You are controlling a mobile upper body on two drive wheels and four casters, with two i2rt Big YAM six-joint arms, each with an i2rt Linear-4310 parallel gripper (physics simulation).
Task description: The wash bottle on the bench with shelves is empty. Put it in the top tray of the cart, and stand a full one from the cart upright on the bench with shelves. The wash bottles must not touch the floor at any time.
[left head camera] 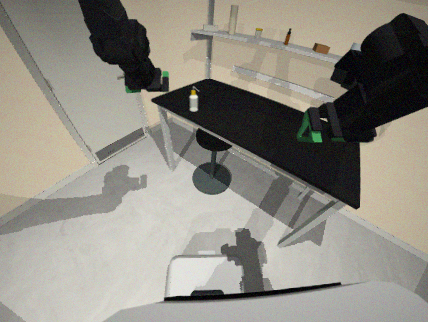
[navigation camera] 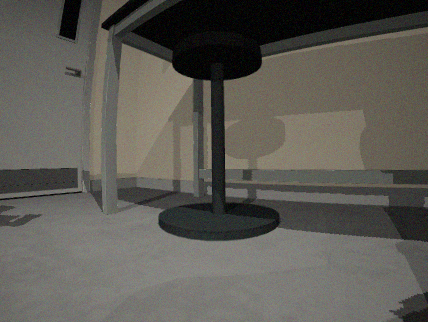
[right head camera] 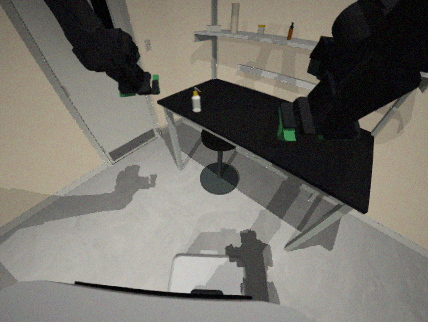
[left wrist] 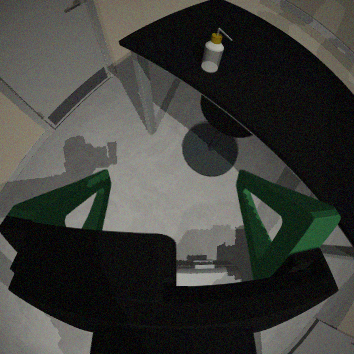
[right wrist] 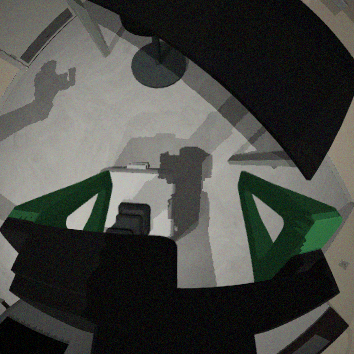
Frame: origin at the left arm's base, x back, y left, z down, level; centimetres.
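Seen in the pictures: left gripper, between the fingertips: (left head camera: 153,89) (right head camera: 147,92) (left wrist: 173,176); right gripper, between the fingertips: (left head camera: 315,138) (right head camera: 298,136) (right wrist: 174,177).
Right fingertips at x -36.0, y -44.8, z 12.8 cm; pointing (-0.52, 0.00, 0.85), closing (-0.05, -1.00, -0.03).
Offsets run from my right fingertips to a thing's top centre. Level surfaces: height alone.
A wash bottle @(dx -78.1, dy +33.1, dz +19.4 cm) (left head camera: 194,102) (right head camera: 196,102) (left wrist: 212,57) with a pale body, yellow cap and bent spout stands upright near the left end of the black bench @(dz +36.8 cm) (left head camera: 260,125) (right head camera: 250,115) (left wrist: 280,85) (right wrist: 250,55). My left gripper (left head camera: 149,84) (right head camera: 142,87) (left wrist: 173,176) is open and empty; in both head camera views it appears to the left of the bottle and bench end. My right gripper (left head camera: 327,132) (right head camera: 306,131) (right wrist: 174,177) is open and empty, seen in front of the right part of the bench in the head camera views. The cart and the full wash bottles do not show.
A stool (left head camera: 212,177) (right head camera: 220,178) (left wrist: 210,150) (right wrist: 159,65) (navigation camera: 218,220) stands at the bench's front edge, its seat partly under it. A wall shelf (left head camera: 300,51) (right head camera: 250,38) above the bench holds several items, including an amber bottle @(dx -89.9, dy -25.8, dz -18.1 cm) (left head camera: 287,38) (right head camera: 290,32). A door (left head camera: 90,75) (navigation camera: 40,100) is at the left.
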